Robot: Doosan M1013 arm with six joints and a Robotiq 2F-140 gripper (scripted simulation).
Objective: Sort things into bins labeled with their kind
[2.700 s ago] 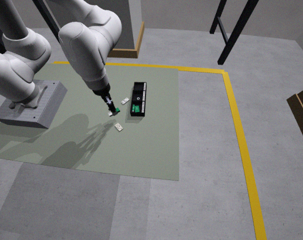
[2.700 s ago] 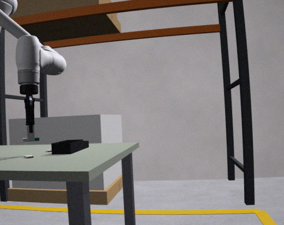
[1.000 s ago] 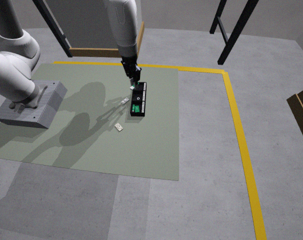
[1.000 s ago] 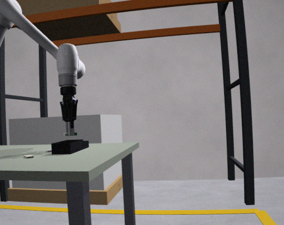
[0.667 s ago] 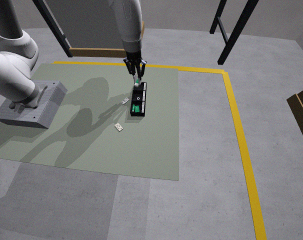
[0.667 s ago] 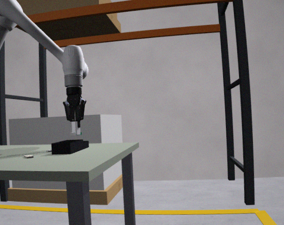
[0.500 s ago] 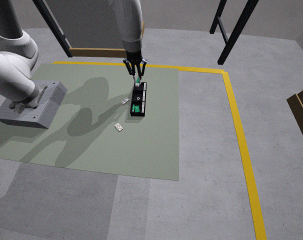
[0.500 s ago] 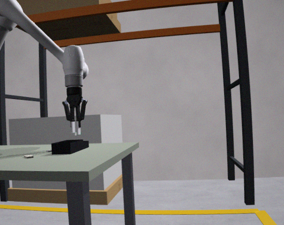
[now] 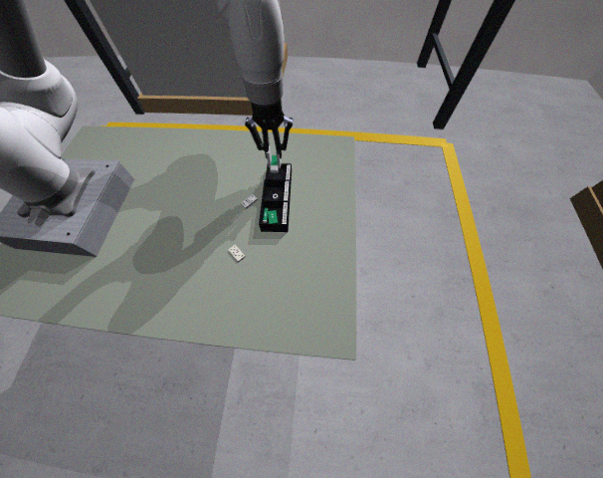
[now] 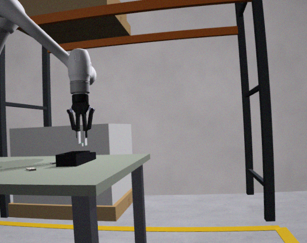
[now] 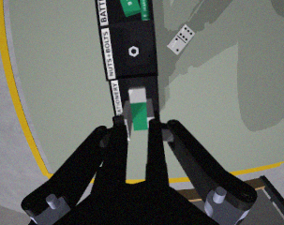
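The nut lies 8 cm to the right of my hand and 9 cm below it. The rest, counted from my hand: cylindrical battery (3 cm behind, 16 cm to the right, 9 cm below); then green battery (18 cm to the right, 9 cm below); then green-and-white stick (1 cm to the right, 3 cm below).
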